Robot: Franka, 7 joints.
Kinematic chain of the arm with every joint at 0, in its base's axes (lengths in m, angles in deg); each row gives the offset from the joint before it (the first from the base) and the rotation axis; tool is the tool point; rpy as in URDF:
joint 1: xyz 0 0 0.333 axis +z
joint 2: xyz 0 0 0 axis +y
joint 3: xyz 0 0 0.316 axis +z
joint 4: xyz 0.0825 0 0 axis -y
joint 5: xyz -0.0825 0 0.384 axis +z
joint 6: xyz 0 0 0 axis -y
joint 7: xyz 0.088 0 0 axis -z
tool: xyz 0 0 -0.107 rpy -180 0 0
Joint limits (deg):
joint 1: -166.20..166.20
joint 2: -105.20..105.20
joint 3: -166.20..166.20
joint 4: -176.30..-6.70
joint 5: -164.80..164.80
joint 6: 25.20..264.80
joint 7: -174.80..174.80
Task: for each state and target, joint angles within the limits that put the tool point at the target. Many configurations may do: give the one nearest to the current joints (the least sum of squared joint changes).
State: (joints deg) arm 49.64 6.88 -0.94 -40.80 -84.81 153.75 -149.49
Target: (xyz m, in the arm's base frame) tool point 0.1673 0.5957 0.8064
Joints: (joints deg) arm 61.37 8.46 9.25 -71.57 -89.26 162.64 -149.49
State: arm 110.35 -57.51 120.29 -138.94 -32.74 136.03 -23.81
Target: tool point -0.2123 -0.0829 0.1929
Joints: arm 137.54 -52.53 114.82 -167.02 -30.17 105.00 -23.81
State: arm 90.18 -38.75 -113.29 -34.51 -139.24 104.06 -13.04
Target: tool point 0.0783 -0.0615 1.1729
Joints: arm 91.31 0.81 -112.63 -17.11 -144.01 111.32 -13.04
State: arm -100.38 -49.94 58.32 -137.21 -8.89 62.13 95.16
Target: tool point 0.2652 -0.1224 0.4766
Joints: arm -92.83 -55.29 59.86 -135.60 -8.27 57.60 95.16
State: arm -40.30 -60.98 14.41 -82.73 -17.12 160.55 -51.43
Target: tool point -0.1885 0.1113 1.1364
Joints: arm -31.95 -47.25 -2.19 -56.65 -14.08 160.59 -51.43
